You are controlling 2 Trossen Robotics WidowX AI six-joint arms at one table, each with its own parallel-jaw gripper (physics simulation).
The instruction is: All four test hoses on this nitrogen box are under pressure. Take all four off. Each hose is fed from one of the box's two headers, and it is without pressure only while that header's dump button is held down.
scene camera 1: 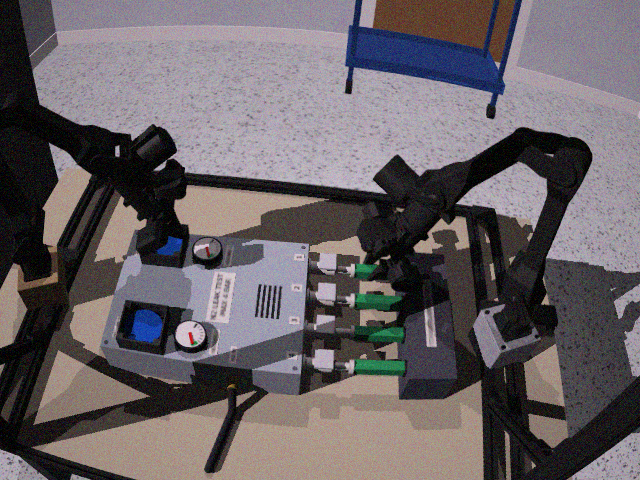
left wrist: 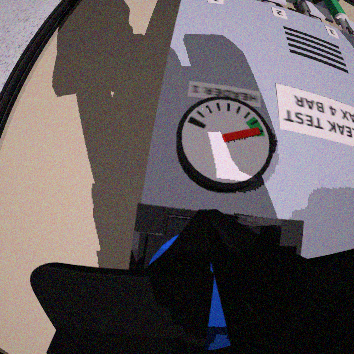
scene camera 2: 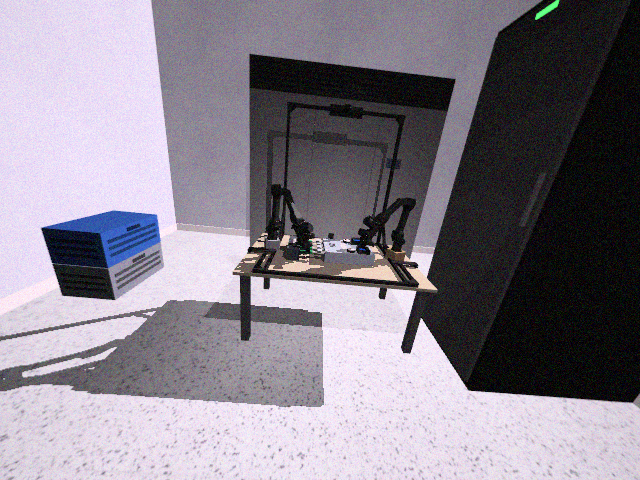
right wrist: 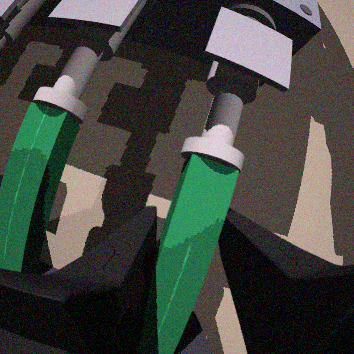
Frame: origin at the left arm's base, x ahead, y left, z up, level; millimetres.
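Where they show: left gripper, between the fingertips: [scene camera 1: 183,236] [left wrist: 206,218] [scene camera 2: 358,248]; right gripper, between the fingertips: [scene camera 1: 366,274] [scene camera 2: 308,252] [right wrist: 186,216]; left arm's base, origin of its link: [scene camera 1: 37,267] [scene camera 2: 396,250]; right arm's base, origin of its link: [scene camera 1: 511,324] [scene camera 2: 272,238].
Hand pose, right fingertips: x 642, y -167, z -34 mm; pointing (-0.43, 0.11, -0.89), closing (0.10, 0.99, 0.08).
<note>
Each offset is from my right fingertips to the top centre of the thing. "spot": to the spot under its first point.
The grey nitrogen box [scene camera 1: 178,289] [left wrist: 260,65] has two blue dump buttons: the upper button @(dz +46, dx -353, dy +139 mm) [scene camera 1: 172,245] [left wrist: 218,310] and the lower button @(dz +46, dx -427, dy -36 mm) [scene camera 1: 147,325]. My left gripper [scene camera 1: 154,246] [left wrist: 206,218] is shut and empty, its tips over the upper button; they hide much of it, so its depth cannot be told. The upper gauge @(spot: dz +47, dx -276, dy +97 mm) [scene camera 1: 207,251] [left wrist: 226,144] has its red needle at the green mark. My right gripper [scene camera 1: 386,271] [right wrist: 186,216] is shut on green hose 1 @(spot: dz +15, dx -7, dy -4 mm) [scene camera 1: 364,271] [right wrist: 200,200], which is still on its fitting. Hose 2 @(spot: dz +15, dx -12, dy -78 mm) [scene camera 1: 378,302] [right wrist: 30,190], hose 3 @(spot: dz +15, dx -40, dy -141 mm) [scene camera 1: 378,334] and hose 4 @(spot: dz +15, dx -65, dy -204 mm) [scene camera 1: 379,367] are on their fittings.
A dark block @(spot: dz +30, dx +8, dy -240 mm) [scene camera 1: 428,366] stands at the hoses' right ends. The lower gauge @(spot: dz +47, dx -349, dy -75 mm) [scene camera 1: 190,336] is beside the lower button. A black rod @(spot: dz -35, dx -346, dy -229 mm) [scene camera 1: 222,434] with a yellow tip extends from the box's front. Black frame bars [scene camera 1: 284,187] edge the table.
</note>
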